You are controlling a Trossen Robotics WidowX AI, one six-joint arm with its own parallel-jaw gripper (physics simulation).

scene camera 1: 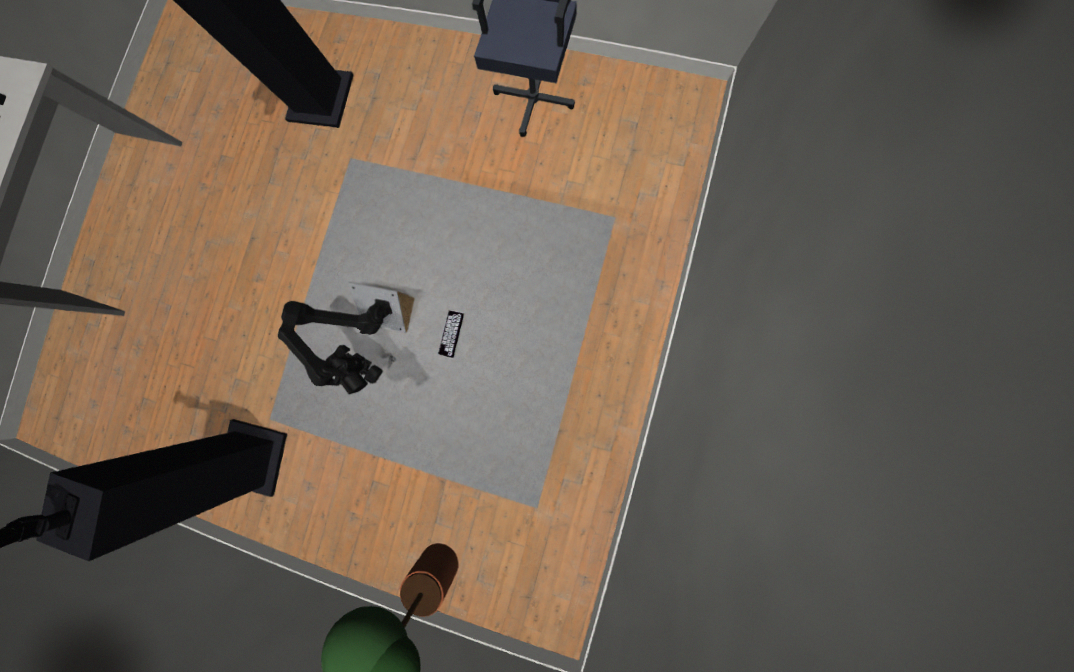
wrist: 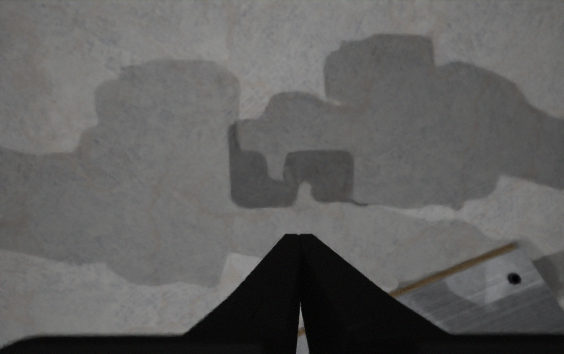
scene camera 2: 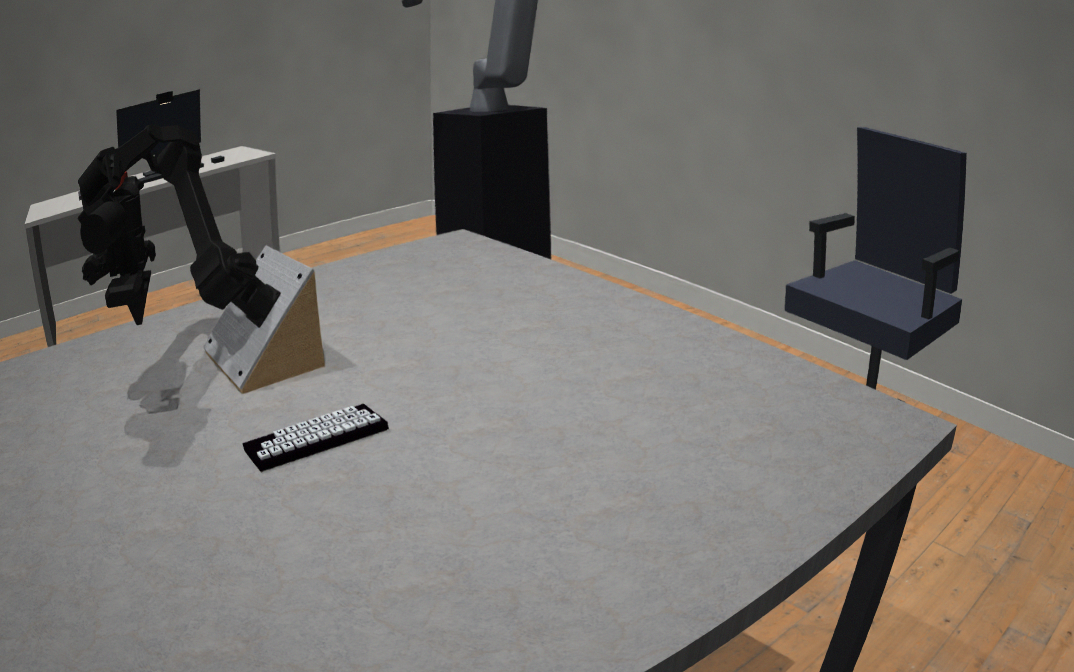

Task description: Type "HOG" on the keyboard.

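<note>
A small black keyboard with white letter keys lies flat on the grey table. It does not show in the wrist view. The single letters are too small to read surely. My gripper is shut and empty, its tips touching and pointing down. It hangs above the table, on the far side of the keyboard and off to its left in scene camera 2, well apart from it. The gripper's shadow falls on the table below.
My arm's wedge-shaped mount, with a metal plate and brown side, stands beside the keyboard. Black pedestals, a dark blue chair and a white desk stand around the table.
</note>
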